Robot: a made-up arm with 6 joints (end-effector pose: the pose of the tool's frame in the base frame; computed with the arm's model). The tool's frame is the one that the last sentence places. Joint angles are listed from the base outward.
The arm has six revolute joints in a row. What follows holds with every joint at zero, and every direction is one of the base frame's. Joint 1 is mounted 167.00 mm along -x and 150.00 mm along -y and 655.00 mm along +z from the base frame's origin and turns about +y. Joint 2 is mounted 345.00 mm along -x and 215.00 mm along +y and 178.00 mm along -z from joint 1 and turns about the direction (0.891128, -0.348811, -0.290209). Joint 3 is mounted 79.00 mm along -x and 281.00 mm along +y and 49.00 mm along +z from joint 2 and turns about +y. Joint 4 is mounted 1.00 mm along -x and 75.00 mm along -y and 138.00 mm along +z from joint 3 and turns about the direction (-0.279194, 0.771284, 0.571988). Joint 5 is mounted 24.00 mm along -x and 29.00 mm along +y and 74.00 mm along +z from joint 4 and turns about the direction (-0.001, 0.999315, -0.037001). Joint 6 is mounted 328.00 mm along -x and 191.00 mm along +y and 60.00 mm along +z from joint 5 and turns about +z. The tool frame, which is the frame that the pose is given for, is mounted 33.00 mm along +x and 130.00 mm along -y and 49.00 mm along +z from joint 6; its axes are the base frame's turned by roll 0.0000, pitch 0.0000 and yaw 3.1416 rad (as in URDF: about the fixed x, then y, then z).
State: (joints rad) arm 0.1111 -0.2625 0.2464 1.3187 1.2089 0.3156
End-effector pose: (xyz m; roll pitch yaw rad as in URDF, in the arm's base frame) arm -0.3930 0.6284 0.7003 -2.8334 -0.3111 0.4160
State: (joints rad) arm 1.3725 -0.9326 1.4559 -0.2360 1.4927 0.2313
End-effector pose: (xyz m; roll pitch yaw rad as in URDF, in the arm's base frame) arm -0.6394 0.3631 0.6105 2.9687 1.2148 0.7750
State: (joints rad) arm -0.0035 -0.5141 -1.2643 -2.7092 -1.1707 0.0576
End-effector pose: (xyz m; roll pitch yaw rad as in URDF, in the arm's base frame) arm -0.7451 0.4490 0.7384 -1.8510 -1.2588 0.0979
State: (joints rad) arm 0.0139 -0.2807 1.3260 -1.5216 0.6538 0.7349
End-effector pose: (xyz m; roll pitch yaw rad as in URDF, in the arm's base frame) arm -0.3977 0.5807 0.6859 0.0386 -0.6421 2.8779
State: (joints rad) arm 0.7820 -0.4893 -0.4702 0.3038 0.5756 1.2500
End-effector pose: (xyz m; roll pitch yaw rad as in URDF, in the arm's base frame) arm -0.6363 0.5711 1.1962 -1.3369 -0.4611 -1.0350
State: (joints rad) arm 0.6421 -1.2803 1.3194 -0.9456 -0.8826 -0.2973
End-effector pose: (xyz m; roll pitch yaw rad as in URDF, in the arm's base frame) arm -0.9768 0.3287 0.7726 1.3146 -0.3740 -2.9220
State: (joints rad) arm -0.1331 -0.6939 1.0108 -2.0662 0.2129 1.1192
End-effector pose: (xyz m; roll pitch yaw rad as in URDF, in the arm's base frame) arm -0.5065 0.6466 0.3211 0.8500 0.2435 -2.7826
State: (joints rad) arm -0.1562 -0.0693 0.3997 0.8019 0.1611 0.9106
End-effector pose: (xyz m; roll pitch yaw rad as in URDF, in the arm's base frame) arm -0.5749 0.4466 0.8802 -0.9717 -0.5690 -1.4185
